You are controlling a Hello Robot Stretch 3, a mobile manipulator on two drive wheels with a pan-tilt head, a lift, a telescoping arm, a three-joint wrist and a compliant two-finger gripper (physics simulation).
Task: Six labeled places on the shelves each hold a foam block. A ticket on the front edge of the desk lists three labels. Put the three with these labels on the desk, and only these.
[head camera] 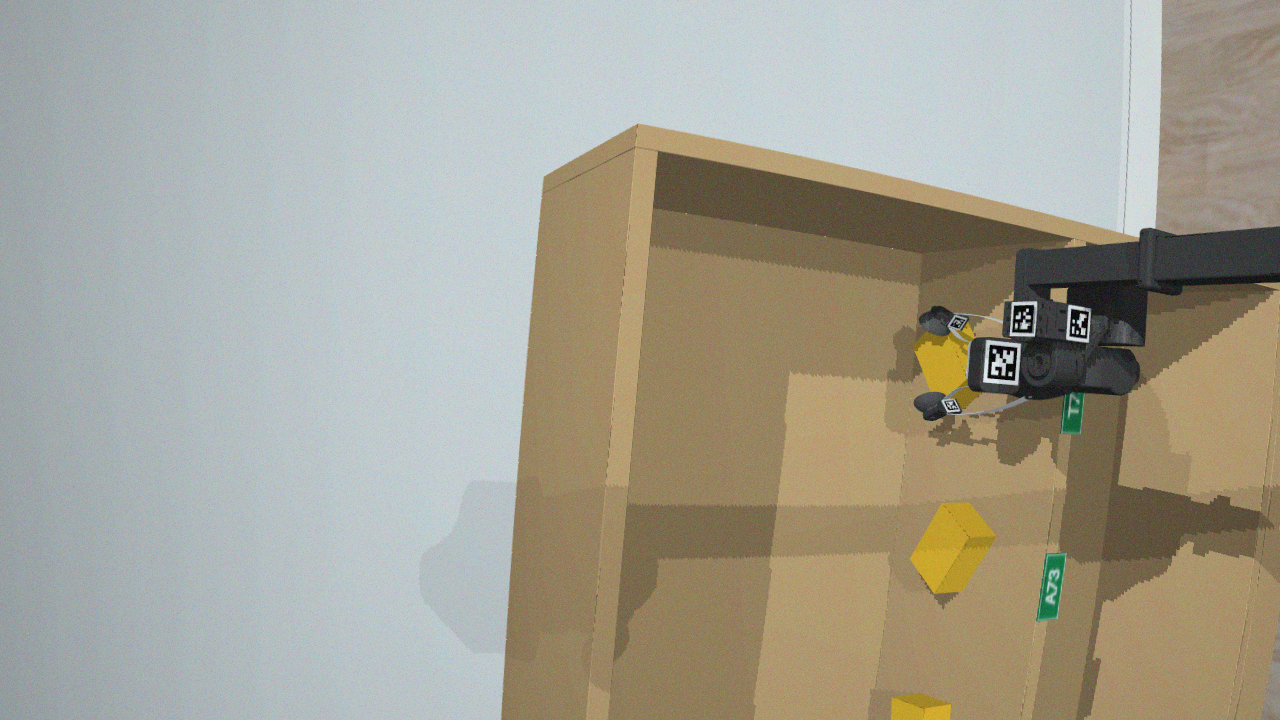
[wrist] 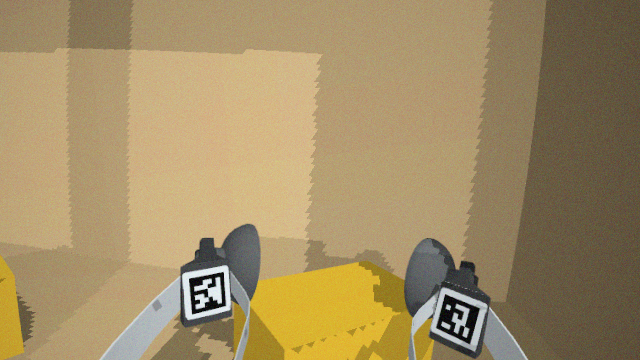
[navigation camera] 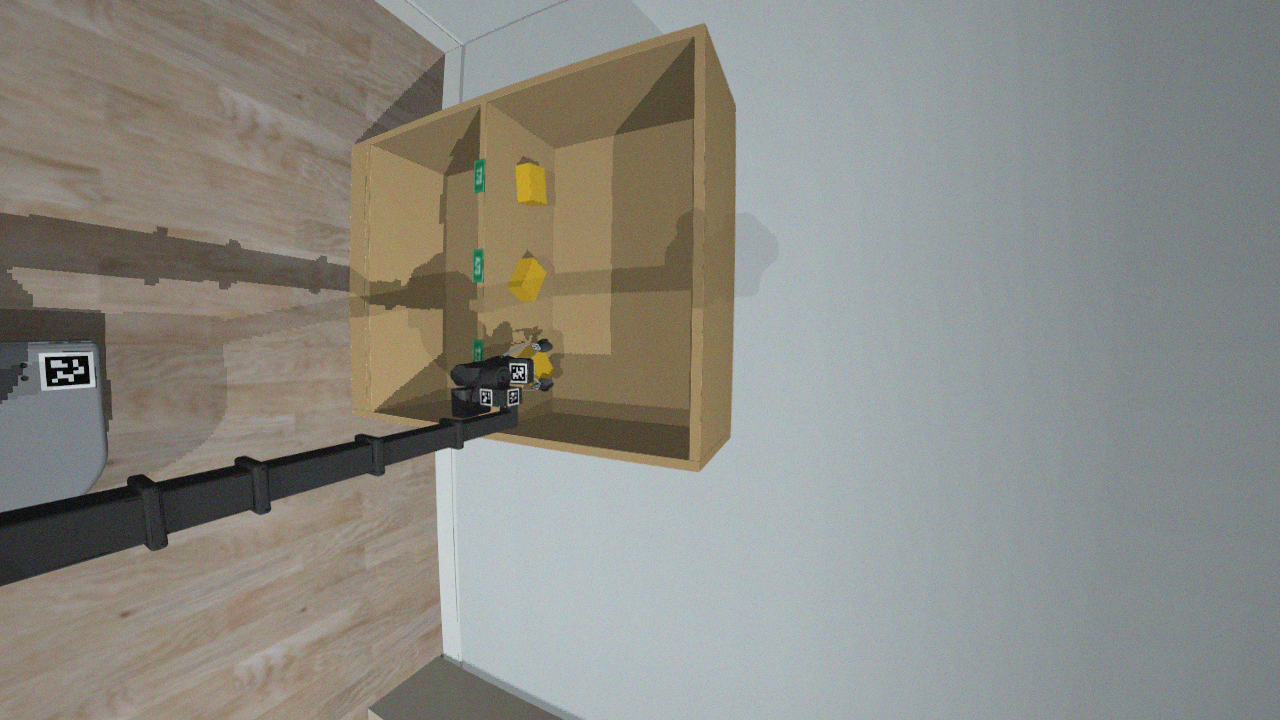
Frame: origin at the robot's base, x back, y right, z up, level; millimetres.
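Seen in the pictures: gripper, fingertip midpoint: (head camera: 923, 361) (wrist: 338, 257) (navigation camera: 549, 365).
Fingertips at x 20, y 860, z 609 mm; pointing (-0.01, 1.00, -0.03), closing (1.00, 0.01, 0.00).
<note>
Offsets run from my fingertips to a thing's top centre. "pt": to the spot under its first point. Level surfaces: height alone.
My gripper (head camera: 935, 362) (navigation camera: 542, 365) (wrist: 338, 257) is shut on a yellow foam block {dx +1, dy -11, dz -15 mm} (head camera: 944, 360) (navigation camera: 539, 361) (wrist: 320, 300), with one fingertip against each side. The block is in the shelf's upper compartment, behind a green label {pt dx -45, dy -171, dz -74 mm} (head camera: 1071, 413) (navigation camera: 477, 350) that reads "T7" and is partly hidden by the wrist. Whether the block touches the board is unclear. A second yellow block {dx -218, dy -43, dz -16 mm} (head camera: 953, 548) (navigation camera: 527, 278) (wrist: 7, 310) is behind the label "A73" {pt dx -236, dy -170, dz -73 mm} (head camera: 1050, 586) (navigation camera: 477, 265). A third block {dx -461, dy -31, dz -16 mm} (head camera: 921, 707) (navigation camera: 530, 184) is behind another label {pt dx -442, dy -168, dz -76 mm} (navigation camera: 479, 176), too small to read. Desk and ticket are not identifiable.
The wooden shelf unit (head camera: 572, 358) (navigation camera: 716, 268) stands against the pale wall (head camera: 268, 268) (navigation camera: 984, 358). Its side panel is close beside my gripper. My telescoping arm (head camera: 1226, 255) (navigation camera: 313, 461) reaches over the wood floor {dz -609 mm} (navigation camera: 268, 608). A dark grey-brown surface (navigation camera: 447, 698) shows at the navigation view's bottom.
</note>
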